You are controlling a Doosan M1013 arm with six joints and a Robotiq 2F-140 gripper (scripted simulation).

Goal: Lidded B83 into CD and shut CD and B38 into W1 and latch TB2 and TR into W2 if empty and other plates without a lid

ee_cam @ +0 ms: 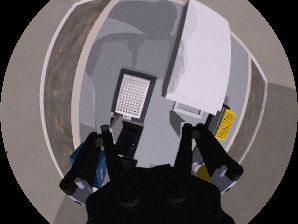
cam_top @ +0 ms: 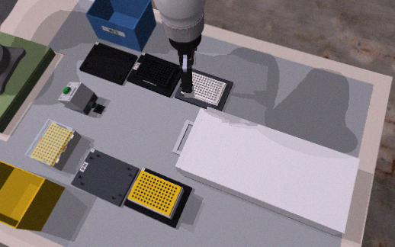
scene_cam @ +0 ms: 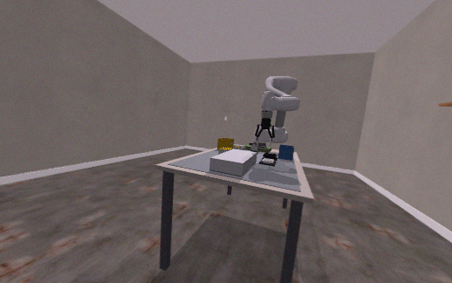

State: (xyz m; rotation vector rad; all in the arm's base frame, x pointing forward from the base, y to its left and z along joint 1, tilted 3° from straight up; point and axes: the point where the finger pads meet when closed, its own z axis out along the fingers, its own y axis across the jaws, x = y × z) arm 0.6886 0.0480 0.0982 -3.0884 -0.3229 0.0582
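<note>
The white assay plate lies 30 mm ahead of my hand, 50 mm to the left of it and 140 mm below it. Also, from my hand: black plate (150 mm behind, 70 mm to the left, 140 mm below); then flat grey lid (120 mm ahead, 160 mm to the right, 130 mm below); then clear assay plate (120 mm ahead, 160 mm to the right, 140 mm below).
</note>
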